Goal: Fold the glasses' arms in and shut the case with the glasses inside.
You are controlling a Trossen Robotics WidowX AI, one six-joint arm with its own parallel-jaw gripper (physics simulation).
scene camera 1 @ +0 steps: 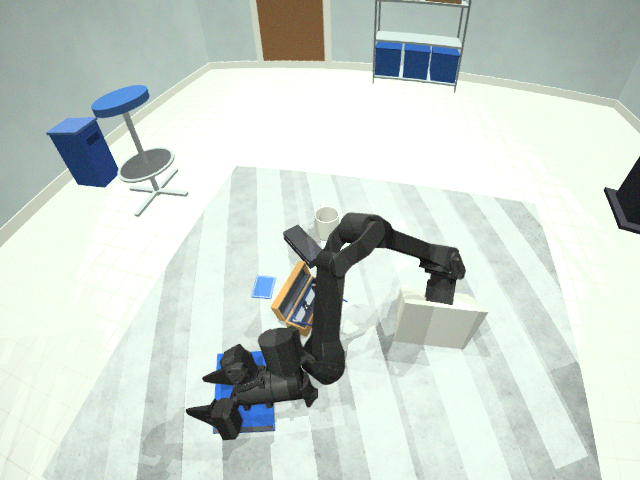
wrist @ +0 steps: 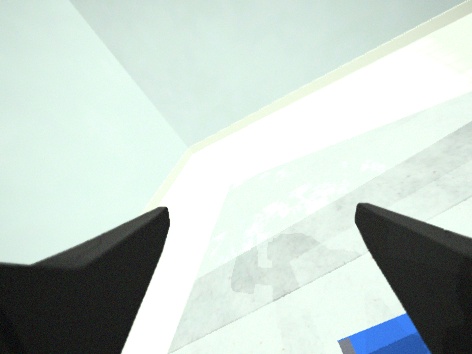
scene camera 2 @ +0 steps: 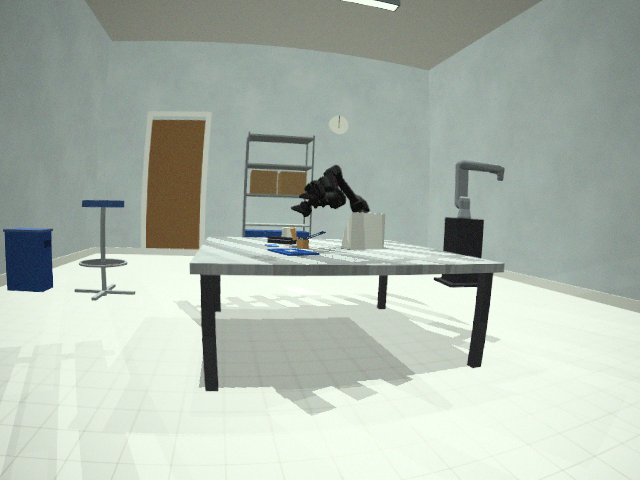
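Pixels of known places: gripper, fingertip midpoint: (scene camera 1: pixel 195 394) (wrist: pixel 261 213) (scene camera 2: pixel 295 202); arm's base at its link origin: (scene camera 1: pixel 439 300) (scene camera 2: pixel 364 220).
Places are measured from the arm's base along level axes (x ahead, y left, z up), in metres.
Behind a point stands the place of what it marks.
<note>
The orange glasses case (scene camera 1: pixel 279 305) @(x 0.374, y 0.115, z -0.048 m) (scene camera 2: pixel 302 244) @(x 0.333, y 0.128, z -0.126 m) stands open on the table, its lid raised on the left side. The blue-framed glasses (scene camera 1: pixel 305 307) @(x 0.331, y 0.056, z -0.119 m) lie in it with their lenses showing. In scene camera 2, a blue glasses arm (scene camera 2: pixel 316 235) sticks out beyond the case, slanting up. My arm hides the case's right part in scene camera 1. My gripper (scene camera 1: pixel 196 395) @(x 0.385, y 0.417, z 0.072 m) (scene camera 2: pixel 297 202) @(x 0.385, y 0.417, z 0.072 m) (wrist: pixel 261 213) @(x 0.385, y 0.417, z 0.072 m) is open and empty, high above the table, nearer the front than the case and pointing left, away from it. The case does not show in the wrist view.
A blue book-like object (scene camera 1: pixel 258 419) @(x 0.318, y 0.378, z -0.139 m) (scene camera 2: pixel 292 252) @(x 0.388, y 0.392, z -0.139 m) (wrist: pixel 390 334) @(x 0.415, y 0.406, z -0.139 m) lies beneath the gripper. A light blue card (scene camera 1: pixel 264 286) @(x 0.485, y 0.021, z -0.142 m) lies left of the case. A dark box (scene camera 1: pixel 301 242) @(x 0.440, y -0.157, z -0.112 m) and a white mug (scene camera 1: pixel 326 225) @(x 0.378, y -0.219, z -0.074 m) are behind it. My arm's base is on a cream block (scene camera 1: pixel 439 325) @(x -0.016, y 0.045, z -0.037 m) (scene camera 2: pixel 368 230) @(x -0.016, y 0.046, z -0.049 m).
</note>
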